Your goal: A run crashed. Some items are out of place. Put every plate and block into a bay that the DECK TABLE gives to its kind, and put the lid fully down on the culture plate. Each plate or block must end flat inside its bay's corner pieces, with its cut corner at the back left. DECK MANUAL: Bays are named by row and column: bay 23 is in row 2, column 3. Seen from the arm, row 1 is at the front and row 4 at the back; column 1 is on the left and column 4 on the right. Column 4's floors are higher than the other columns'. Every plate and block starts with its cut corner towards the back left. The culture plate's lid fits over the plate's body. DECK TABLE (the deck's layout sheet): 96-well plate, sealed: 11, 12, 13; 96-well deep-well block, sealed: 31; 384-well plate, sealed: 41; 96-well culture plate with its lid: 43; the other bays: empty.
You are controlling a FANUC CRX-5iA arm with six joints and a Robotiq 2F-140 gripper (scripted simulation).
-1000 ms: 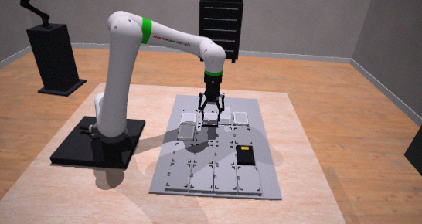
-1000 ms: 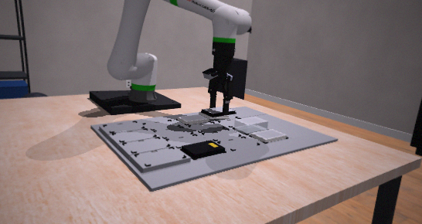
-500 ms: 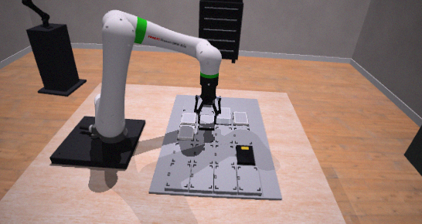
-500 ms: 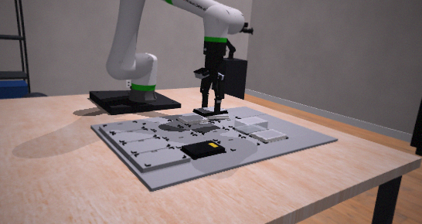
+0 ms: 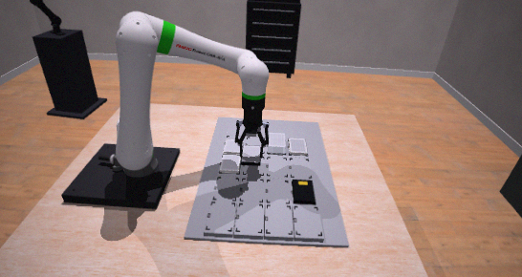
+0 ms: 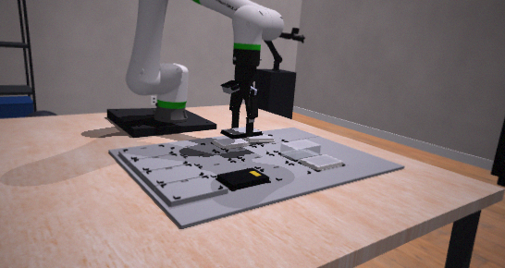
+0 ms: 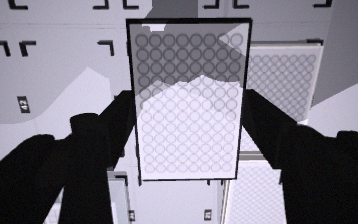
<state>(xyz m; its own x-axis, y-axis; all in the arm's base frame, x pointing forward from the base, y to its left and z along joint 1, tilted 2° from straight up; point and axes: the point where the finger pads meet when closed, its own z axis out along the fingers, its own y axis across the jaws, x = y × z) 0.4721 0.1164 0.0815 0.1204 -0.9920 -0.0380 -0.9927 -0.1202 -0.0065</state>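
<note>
My hand is 100 mm past the pale 96-well plate, 90 mm above it and 10 mm to the right of it. Round my hand: bay label 33 (130 mm to the right, 100 mm below, 90 mm ahead); sealed 96-well plate (20 mm below); white plate (130 mm to the left, 110 mm behind, 80 mm below).
</note>
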